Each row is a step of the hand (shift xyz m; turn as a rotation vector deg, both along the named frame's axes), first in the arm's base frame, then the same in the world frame.
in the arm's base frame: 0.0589 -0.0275 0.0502 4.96 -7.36 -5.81
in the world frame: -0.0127 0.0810 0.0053 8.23 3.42 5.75
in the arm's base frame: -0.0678 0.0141 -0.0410 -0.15 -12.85 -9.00
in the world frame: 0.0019 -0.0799 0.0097 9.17 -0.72 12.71
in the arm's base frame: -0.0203 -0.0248 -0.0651 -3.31 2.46 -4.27
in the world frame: 0.0498 -0.0411 0.0332 1.88 -5.52 -1.09
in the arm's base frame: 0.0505 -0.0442 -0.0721 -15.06 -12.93 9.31
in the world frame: 0.0918 0.0195 0.0300 -13.90 -4.05 16.46
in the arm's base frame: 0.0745 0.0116 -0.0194 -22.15 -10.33 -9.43
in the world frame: 0.0512 0.0484 -0.0331 -1.22 -19.77 17.15
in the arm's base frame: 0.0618 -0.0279 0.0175 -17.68 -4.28 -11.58
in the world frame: 0.0172 0.0676 0.0065 2.13 -18.92 10.13
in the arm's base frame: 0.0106 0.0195 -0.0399 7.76 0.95 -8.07
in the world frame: 0.0377 -0.0164 -0.0198 10.64 2.18 -2.89
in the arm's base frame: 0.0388 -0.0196 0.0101 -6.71 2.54 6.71
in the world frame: 0.0118 0.0426 0.0061 -9.33 -3.00 -0.68
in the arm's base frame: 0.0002 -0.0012 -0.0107 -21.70 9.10 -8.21
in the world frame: 0.0096 -0.0047 0.0016 -4.18 -24.52 -1.50
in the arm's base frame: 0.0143 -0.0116 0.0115 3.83 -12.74 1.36
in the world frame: -0.0019 0.0208 0.0060 2.02 7.56 10.84
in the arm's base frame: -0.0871 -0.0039 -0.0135 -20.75 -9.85 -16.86
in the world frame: -0.0294 -0.0771 0.0314 5.88 -22.37 16.64
